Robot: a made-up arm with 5 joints. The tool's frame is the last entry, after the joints.
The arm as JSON. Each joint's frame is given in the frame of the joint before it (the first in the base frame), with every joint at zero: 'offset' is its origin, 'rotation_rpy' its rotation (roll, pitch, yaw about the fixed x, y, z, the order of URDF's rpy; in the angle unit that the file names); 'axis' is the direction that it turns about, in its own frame. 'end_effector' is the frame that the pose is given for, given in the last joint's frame.
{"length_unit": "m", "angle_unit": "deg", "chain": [
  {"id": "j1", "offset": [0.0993, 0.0, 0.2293], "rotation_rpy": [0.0, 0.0, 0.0], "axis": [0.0, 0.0, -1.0]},
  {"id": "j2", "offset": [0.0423, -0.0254, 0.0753], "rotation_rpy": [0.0, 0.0, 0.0], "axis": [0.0, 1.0, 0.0]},
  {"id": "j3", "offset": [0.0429, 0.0, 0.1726], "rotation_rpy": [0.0, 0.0, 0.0], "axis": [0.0, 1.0, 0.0]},
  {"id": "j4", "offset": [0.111, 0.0, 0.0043], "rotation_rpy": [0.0, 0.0, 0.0], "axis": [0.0, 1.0, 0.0]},
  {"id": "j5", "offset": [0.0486, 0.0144, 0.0], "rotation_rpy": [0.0, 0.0, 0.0], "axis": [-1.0, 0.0, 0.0]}
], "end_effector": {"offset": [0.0, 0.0, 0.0], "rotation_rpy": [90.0, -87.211, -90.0]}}
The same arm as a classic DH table. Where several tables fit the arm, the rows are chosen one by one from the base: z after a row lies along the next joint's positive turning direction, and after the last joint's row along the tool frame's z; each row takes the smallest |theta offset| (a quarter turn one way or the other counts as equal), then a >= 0, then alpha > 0; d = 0 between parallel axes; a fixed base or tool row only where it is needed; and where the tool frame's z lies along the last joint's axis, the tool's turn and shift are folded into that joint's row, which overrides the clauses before.
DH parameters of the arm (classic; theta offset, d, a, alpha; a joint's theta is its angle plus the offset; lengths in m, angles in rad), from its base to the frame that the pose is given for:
base (fixed): 0 0 0.0993 3.1416
j1: 0 -0.3046 0.0423 1.5708
j2: -1.3272 0 0.1779 0
j3: 1.2885 0 0.1111 0
j4: -1.5321 -0.011 0 1.5708
j5: -0.0487 -0.0486 0 0

